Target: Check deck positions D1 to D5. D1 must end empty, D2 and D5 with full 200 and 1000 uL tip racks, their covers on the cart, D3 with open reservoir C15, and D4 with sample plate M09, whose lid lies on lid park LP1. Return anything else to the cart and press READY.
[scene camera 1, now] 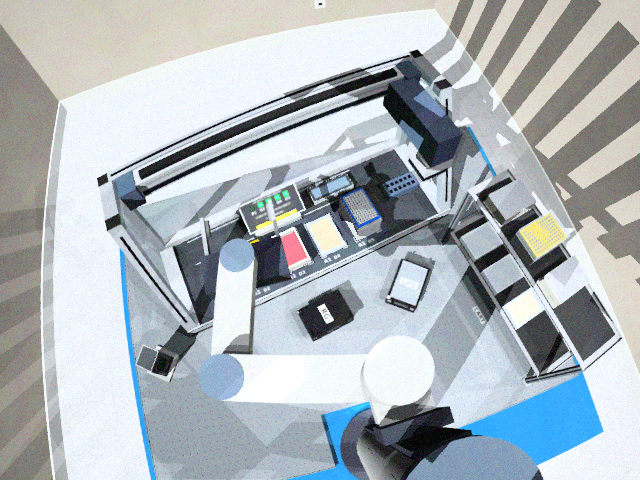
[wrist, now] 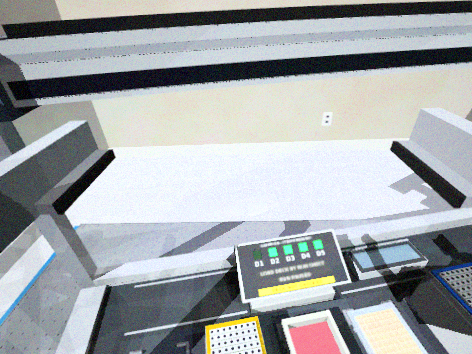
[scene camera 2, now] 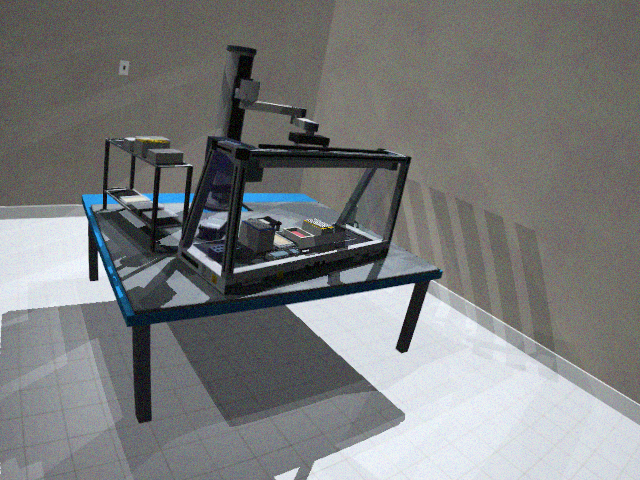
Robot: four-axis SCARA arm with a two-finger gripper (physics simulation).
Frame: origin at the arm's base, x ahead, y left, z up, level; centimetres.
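Seen in the pictures: gripper, between the fingertips: (scene camera 1: 235, 210) (wrist: 248, 133).
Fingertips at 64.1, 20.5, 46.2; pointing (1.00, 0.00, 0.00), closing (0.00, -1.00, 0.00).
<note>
Pixels of each thing's top centre, then the offset from my fingertips to it, as dx, dy, dz. "*": a spot on its surface instead.
- open red-filled reservoir, centre of its top: (scene camera 1: 290, 247) (scene camera 2: 298, 232) +3.5, -10.2, -36.9
- cream sample plate, centre of its top: (wrist: 395, 344) (scene camera 1: 325, 233) +5.9, -22.4, -38.6
- deck screen, a spot on its surface: (wrist: 292, 265) * +16.9, -7.7, -33.5
- LP1, centre of its top: (scene camera 1: 409, 282) -17.4, -43.3, -39.1
- cart, centre of its top: (scene camera 1: 548, 262) (scene camera 2: 145, 150) -32.0, -74.2, -9.3
- yellow-topped rack, centre of its top: (scene camera 1: 545, 232) (scene camera 2: 152, 138) -25.6, -72.9, -2.8
- cream plate, centre of its top: (scene camera 1: 525, 307) (scene camera 2: 135, 198) -38.3, -75.5, -33.2
- button box, centre of its top: (scene camera 1: 146, 358) -22.0, +41.3, -31.9
- enclosure's top beam, a spot on its surface: (wrist: 235, 72) * +16.8, +1.1, +0.1
My gripper (scene camera 1: 238, 227) (wrist: 248, 133) is open and empty, high over the deck's left part. The yellow-rimmed tip rack (scene camera 2: 317, 225) (wrist: 235, 337) is at D2, largely hidden by the gripper in scene camera 1. The open red-filled reservoir (scene camera 1: 296, 248) (scene camera 2: 298, 233) (wrist: 315, 340) is at D3. The cream sample plate (scene camera 1: 325, 235) (wrist: 387, 327) is uncovered at D4. The blue-rimmed tip rack (scene camera 1: 361, 209) (scene camera 2: 257, 235) is at D5. No labware shows on the visible part of D1. The deck screen (scene camera 1: 271, 206) (wrist: 292, 265) has D1 dark and D2 to D5 green. A lid seems to lie on LP1 (scene camera 1: 408, 281).
The black RG stand (scene camera 1: 325, 314) is before the deck. The cart (scene camera 1: 553, 375) (scene camera 2: 156, 206) holds a yellow-topped rack (scene camera 1: 541, 235), pale covers and a cream plate (scene camera 1: 523, 308). A button box (scene camera 1: 147, 356) is at front left. The enclosure's top beam (wrist: 235, 72) crosses behind the fingers.
</note>
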